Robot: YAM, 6 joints.
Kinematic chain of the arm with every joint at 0, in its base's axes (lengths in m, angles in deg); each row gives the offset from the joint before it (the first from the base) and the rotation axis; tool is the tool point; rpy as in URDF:
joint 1: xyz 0 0 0.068 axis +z
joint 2: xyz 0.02 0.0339 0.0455 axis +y
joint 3: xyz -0.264 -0.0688 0 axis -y
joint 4: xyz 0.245 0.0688 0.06 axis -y
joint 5: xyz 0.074 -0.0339 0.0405 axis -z
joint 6: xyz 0.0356 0 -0.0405 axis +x
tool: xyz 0 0 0 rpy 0 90 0
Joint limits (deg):
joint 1: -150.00..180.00
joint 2: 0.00..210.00
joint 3: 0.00..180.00
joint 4: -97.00..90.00
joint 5: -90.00..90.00
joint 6: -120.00..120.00
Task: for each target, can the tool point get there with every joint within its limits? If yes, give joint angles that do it. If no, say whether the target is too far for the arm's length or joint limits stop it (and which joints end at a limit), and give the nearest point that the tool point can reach.
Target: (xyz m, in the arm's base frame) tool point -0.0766 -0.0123 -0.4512
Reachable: no: joint limits stop it (at a limit: joint 1, joint 2) | nearest point -0.1150 -0.0031 -0.3546 | short by 0.104 m
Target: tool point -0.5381 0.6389 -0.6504
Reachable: no: too far | nearest point -0.3188 0.3785 -0.2837 | short by 0.500 m
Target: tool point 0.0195 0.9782 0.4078
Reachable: no: too far | nearest point 0.0123 0.6181 0.2972 | short by 0.377 m
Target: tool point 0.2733 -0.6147 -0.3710
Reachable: no: too far | nearest point 0.2141 -0.4815 -0.2498 | short by 0.190 m
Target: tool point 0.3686 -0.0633 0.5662
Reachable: yes | joints -14.88 127.43 152.20 68.72 -70.14 96.06
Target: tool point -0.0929 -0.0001 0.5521
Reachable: yes | joints 17.33 27.62 74.43 42.47 -50.69 60.39
